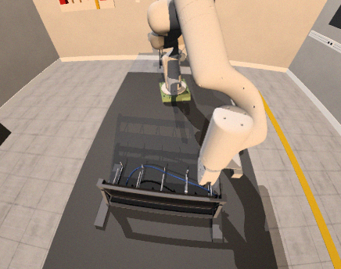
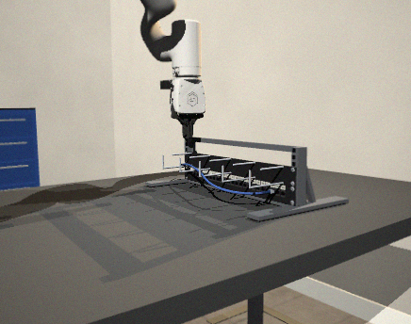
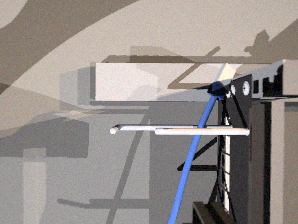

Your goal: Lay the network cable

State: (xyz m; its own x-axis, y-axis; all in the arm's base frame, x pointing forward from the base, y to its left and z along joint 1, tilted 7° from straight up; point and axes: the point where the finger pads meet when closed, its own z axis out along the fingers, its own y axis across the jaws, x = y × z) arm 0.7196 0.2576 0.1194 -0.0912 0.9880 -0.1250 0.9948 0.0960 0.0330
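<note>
Now: hand 3 cm short of the clear plug, 9 cm to the right of it and 12 cm above it. Round my hand: patch-panel rack: 7 cm ahead, 14 cm to the right, 10 cm below.
</note>
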